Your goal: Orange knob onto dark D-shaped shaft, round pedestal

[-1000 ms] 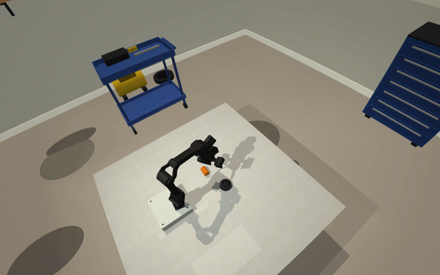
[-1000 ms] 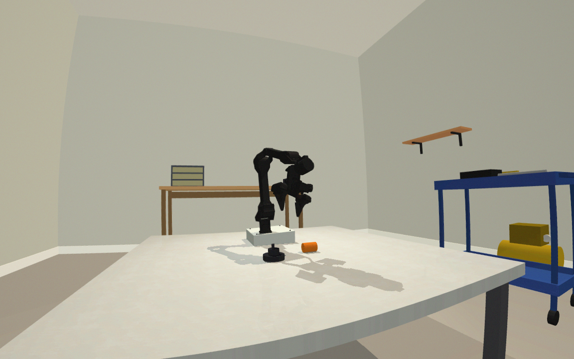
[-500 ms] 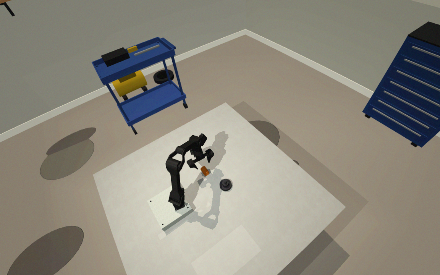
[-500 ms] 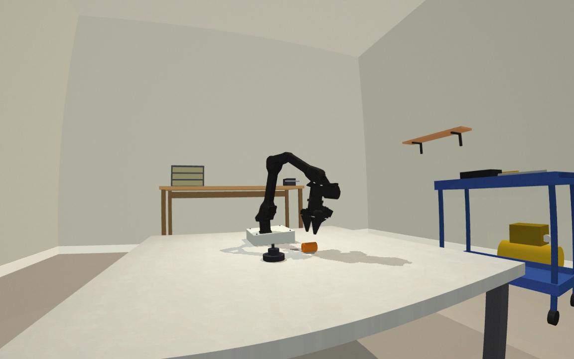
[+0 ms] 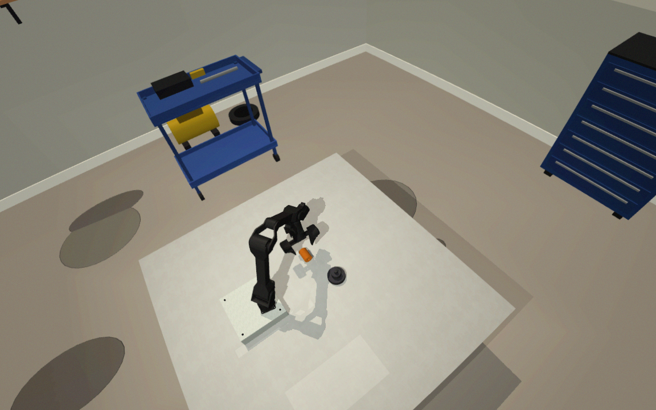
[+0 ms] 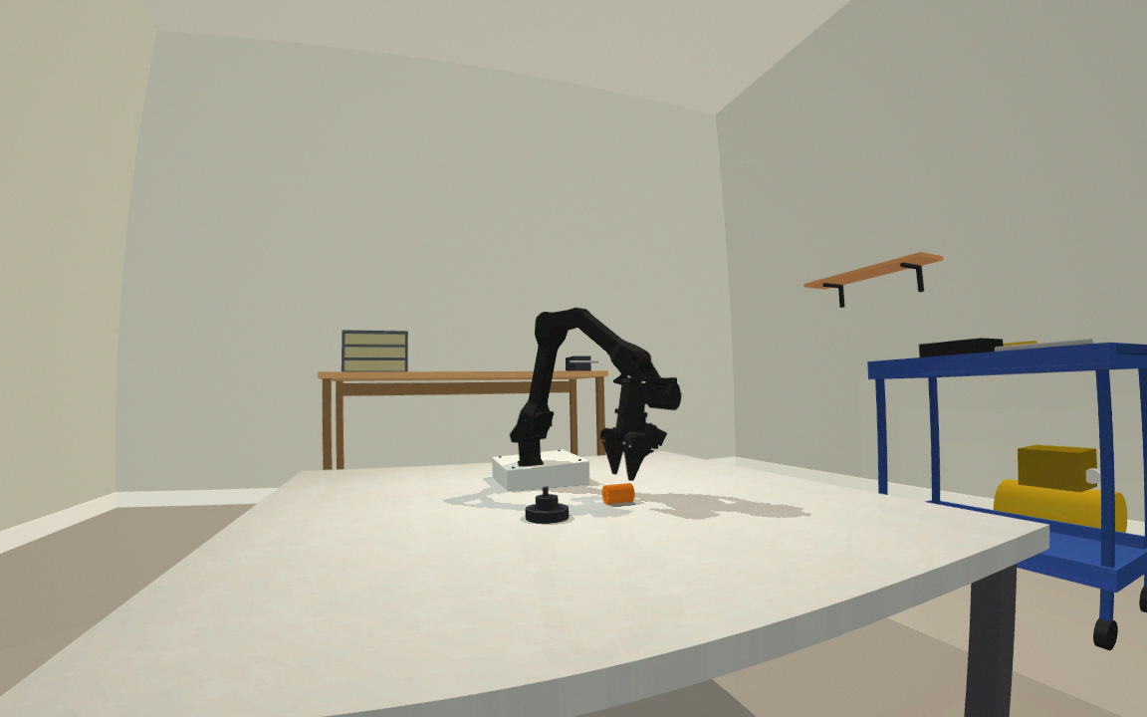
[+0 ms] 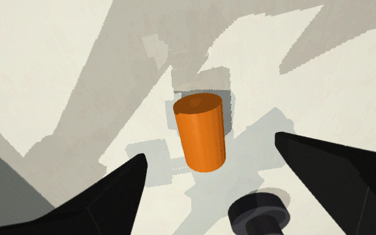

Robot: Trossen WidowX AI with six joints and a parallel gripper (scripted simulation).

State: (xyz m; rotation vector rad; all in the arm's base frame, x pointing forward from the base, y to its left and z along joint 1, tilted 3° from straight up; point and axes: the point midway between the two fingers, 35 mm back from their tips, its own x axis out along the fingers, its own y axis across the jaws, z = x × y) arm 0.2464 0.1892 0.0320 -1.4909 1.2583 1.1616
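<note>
My gripper tip is 10 mm to the left of the orange knob and 40 mm above it. Round my gripper tip: dark round pedestal 90 mm ahead, 170 mm to the right, 20 mm below.
</note>
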